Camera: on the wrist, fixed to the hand. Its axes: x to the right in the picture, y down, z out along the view.
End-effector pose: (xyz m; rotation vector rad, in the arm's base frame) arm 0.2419 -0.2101 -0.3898 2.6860 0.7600 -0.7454
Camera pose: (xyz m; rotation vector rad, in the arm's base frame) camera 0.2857 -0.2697 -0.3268 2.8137 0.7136 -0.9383
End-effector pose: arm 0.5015 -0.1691 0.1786 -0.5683 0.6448 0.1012
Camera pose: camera 0.4330 -0.1256 0.1251 -0.3828 0.5874 0.0524
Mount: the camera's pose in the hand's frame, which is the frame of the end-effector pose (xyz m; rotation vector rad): -0.0266 0.0797 -0.0488 0.1891 -0.0601 -0.0042
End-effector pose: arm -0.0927 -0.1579 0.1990 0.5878 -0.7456 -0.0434
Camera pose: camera -0.0939 -0.0608 0.1952 0.7709 -0.8122 0.0058
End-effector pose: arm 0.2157 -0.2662 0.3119 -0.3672 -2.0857 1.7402
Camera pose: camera 0.2576 -0.2200 0.2374 -0.2576 -1.9387 1.9485
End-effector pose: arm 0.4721 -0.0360 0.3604 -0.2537 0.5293 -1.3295
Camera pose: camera 0.5117 0.0142 0.2872 -0.1384 0.3499 -1.3619
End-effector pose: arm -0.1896 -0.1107 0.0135 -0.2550 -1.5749 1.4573
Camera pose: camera -0.1738 -0.0751 -0.0755 -0.0983 -1.4716 1.6116
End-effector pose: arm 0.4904 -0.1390 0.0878 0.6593 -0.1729 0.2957
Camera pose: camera 0.4426 -0.0544 0.0891 0.8563 -0.2026 0.2905
